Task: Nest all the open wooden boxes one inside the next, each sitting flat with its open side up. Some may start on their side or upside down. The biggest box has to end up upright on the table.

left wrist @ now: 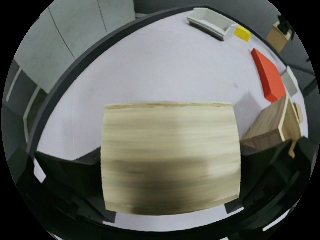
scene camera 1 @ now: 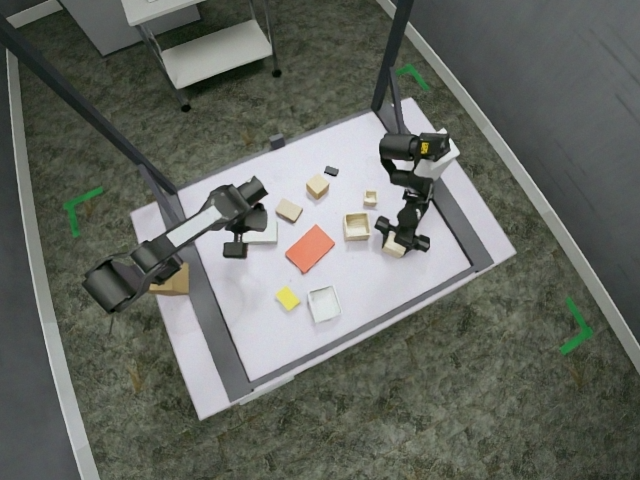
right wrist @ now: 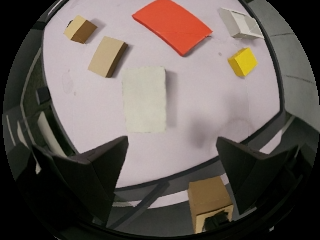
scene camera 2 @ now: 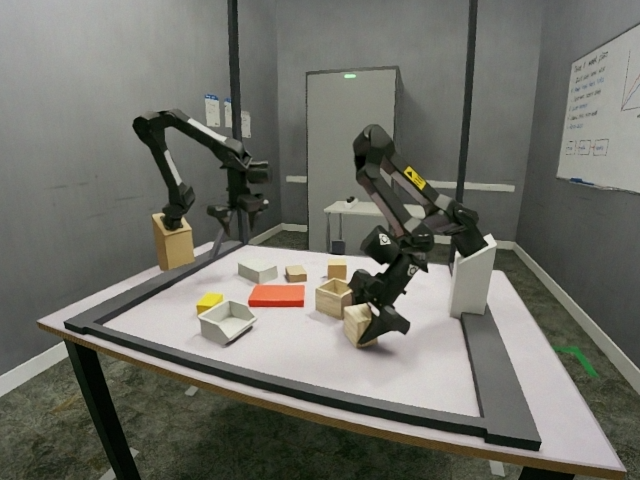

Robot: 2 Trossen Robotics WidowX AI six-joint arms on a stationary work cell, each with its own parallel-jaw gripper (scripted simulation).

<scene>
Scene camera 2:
my left gripper: 352, 335
my right gripper: 240, 234
biggest wooden box: 331, 297
</scene>
